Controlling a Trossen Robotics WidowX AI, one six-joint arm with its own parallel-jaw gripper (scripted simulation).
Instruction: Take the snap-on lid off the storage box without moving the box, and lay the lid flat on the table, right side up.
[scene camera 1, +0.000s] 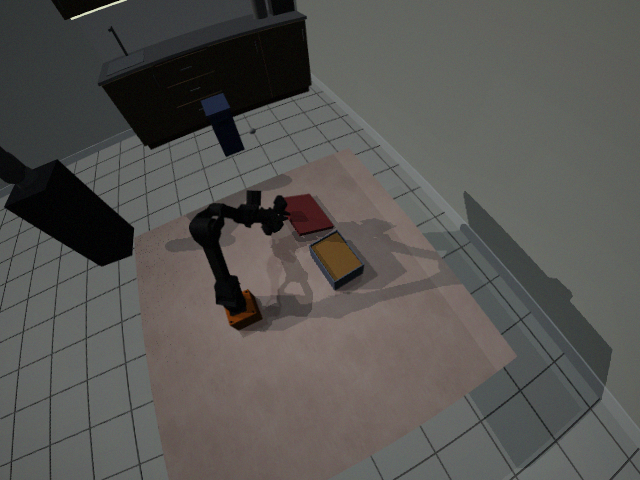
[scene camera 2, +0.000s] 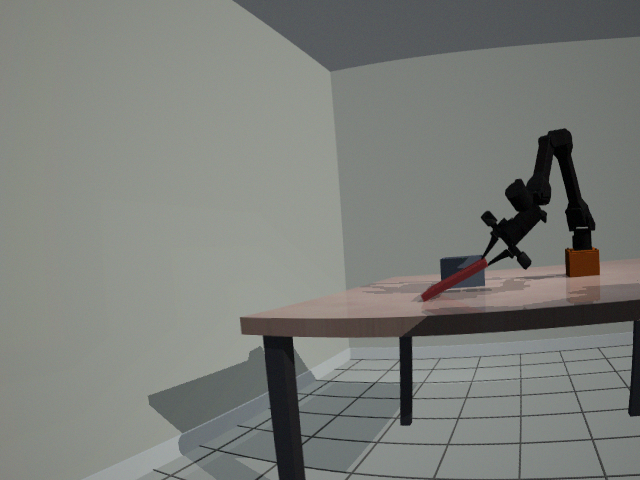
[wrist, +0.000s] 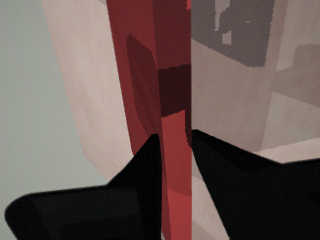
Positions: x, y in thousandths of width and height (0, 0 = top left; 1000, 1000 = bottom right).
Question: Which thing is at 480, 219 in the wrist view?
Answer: A red lid.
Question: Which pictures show the red lid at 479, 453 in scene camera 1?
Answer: Scene camera 1, scene camera 2 and the wrist view: all of them.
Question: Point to my gripper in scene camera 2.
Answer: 757, 547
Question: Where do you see my gripper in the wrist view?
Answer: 545, 577
